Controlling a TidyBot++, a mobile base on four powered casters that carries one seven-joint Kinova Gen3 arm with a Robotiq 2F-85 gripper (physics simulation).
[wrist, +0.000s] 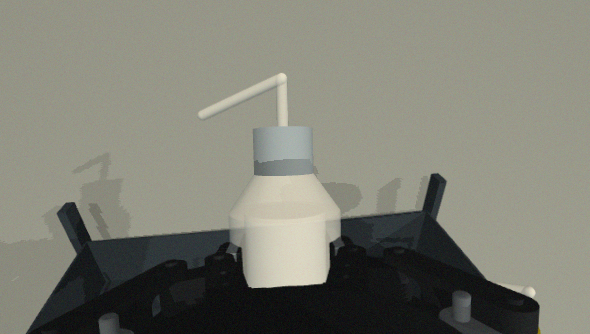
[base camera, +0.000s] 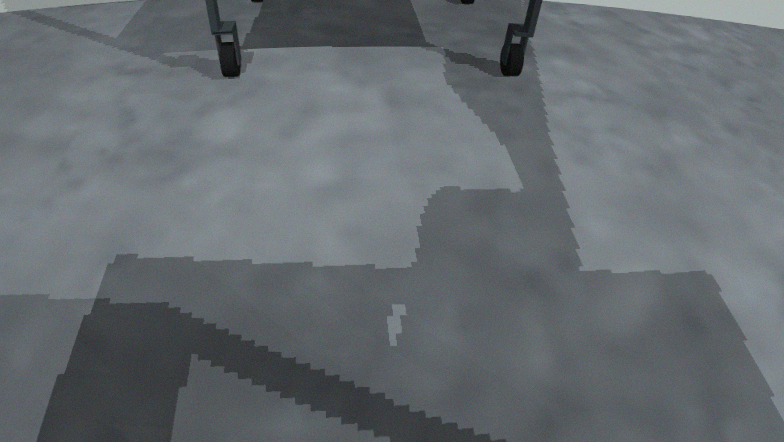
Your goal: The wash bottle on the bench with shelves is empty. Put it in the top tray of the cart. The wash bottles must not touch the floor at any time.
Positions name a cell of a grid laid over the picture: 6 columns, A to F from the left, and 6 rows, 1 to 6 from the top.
Note:
I see my gripper (wrist: C5), a wash bottle (wrist: C4) and a dark cart (wrist: B5).
The base camera view misses the wash bottle: it is out of frame.

